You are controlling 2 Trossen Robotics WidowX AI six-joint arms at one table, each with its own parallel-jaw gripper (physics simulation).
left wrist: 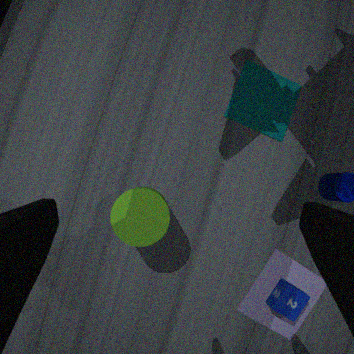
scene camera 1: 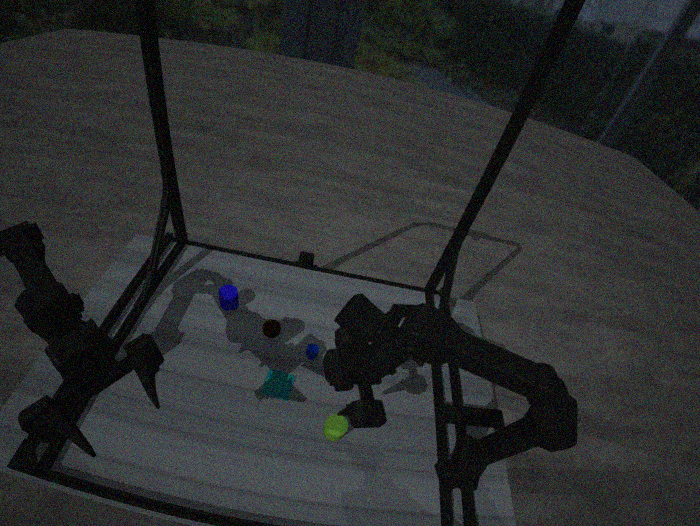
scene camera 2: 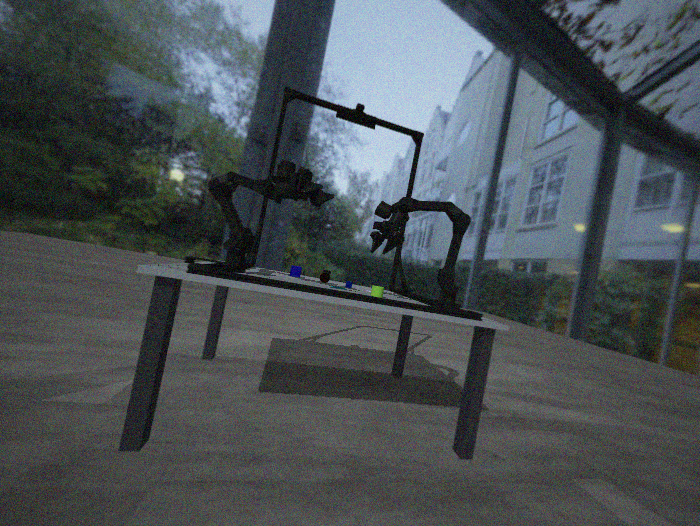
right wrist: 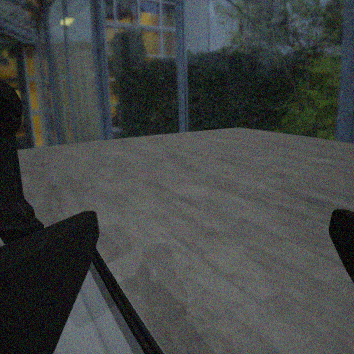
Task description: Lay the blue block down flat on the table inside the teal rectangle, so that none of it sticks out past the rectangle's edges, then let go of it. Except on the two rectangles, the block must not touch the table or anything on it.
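Pixels of known places: left gripper, fingertip midpoint: (left wrist: 181, 212) (scene camera 1: 335, 391) (scene camera 2: 377, 253); right gripper, fingertip midpoint: (scene camera 1: 126, 430) (scene camera 2: 328, 191) (right wrist: 214, 222); left arm's base at its link origin: (scene camera 1: 453, 473) (scene camera 2: 446, 305); right arm's base at its link origin: (scene camera 2: 233, 266).
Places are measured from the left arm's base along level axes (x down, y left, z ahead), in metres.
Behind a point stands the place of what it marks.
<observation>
The blue block (left wrist: 288, 300) @(x 0.000, y -0.305, z 0.161 m), marked with a 2, rests on the lilac rectangle (left wrist: 280, 264) @(x 0.018, y -0.303, z 0.194 m) at the lower right of the left wrist view. In scene camera 1 the block does not show. The teal rectangle (scene camera 1: 278, 384) @(x 0.018, y -0.284, z 0.376 m) (left wrist: 262, 100) @(x 0.018, y -0.282, z 0.375 m) lies bare on the table, mostly in shadow. My left gripper (scene camera 2: 379, 250) @(x -0.166, y -0.178, z 0.277 m) (left wrist: 181, 212) @(x -0.166, y -0.178, z 0.277 m) is open and empty, above the table; in the left wrist view the block lies below and beyond it, near the right finger. My right gripper (scene camera 1: 126, 430) @(x -0.325, y -0.083, z 0.590 m) (scene camera 2: 325, 199) @(x -0.325, y -0.083, z 0.590 m) (right wrist: 214, 222) @(x -0.325, y -0.083, z 0.590 m) is open and empty, high at the left in scene camera 2, far from the block.
A lime cylinder (scene camera 1: 336, 427) @(x -0.025, y -0.147, z 0.258 m) (scene camera 2: 377, 291) @(x -0.005, y -0.132, z 0.271 m) (left wrist: 140, 216) @(x -0.025, y -0.154, z 0.256 m) stands near the left gripper. A small blue cylinder (scene camera 1: 311, 351) @(x -0.012, y -0.355, z 0.285 m) (scene camera 2: 348, 285) @(x 0.007, y -0.350, z 0.289 m) (left wrist: 337, 187) @(x -0.012, y -0.351, z 0.280 m) stands between the two rectangles, to one side. A dark ball (scene camera 1: 271, 328) @(x -0.027, y -0.423, z 0.386 m) (scene camera 2: 324, 276) @(x -0.014, y -0.416, z 0.396 m) and a larger blue cylinder (scene camera 1: 228, 297) @(x -0.035, y -0.525, z 0.501 m) (scene camera 2: 295, 271) @(x -0.009, y -0.520, z 0.512 m) stand farther back.
</observation>
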